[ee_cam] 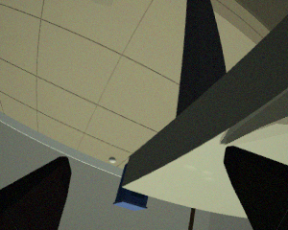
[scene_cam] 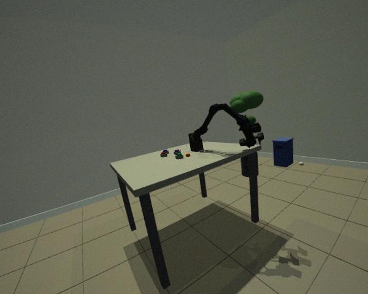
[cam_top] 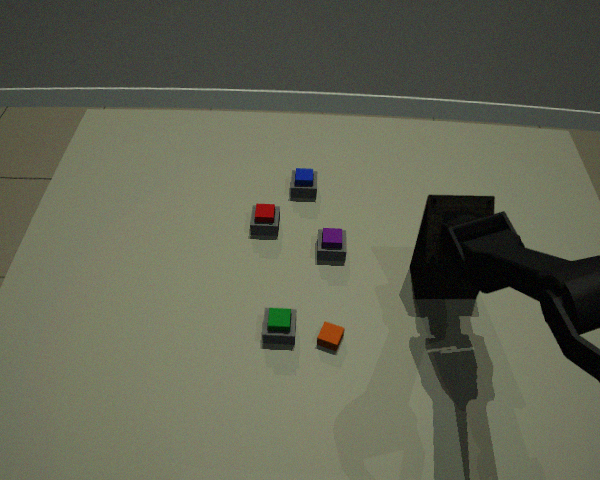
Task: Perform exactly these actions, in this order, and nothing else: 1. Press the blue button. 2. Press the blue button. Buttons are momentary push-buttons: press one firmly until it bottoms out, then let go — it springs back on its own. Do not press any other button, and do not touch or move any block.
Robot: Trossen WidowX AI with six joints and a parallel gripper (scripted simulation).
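Now: the blue button 690 mm to the right of my gripper tip, 460 mm ahead of it and 10 mm above it. From my gripper tip the other things lie so: orange block: 410 mm ahead, 370 mm to the right, 10 mm below; green button: 490 mm ahead, 380 mm to the right, 10 mm above; purple button: 550 mm to the right, 410 mm ahead, 10 mm above.
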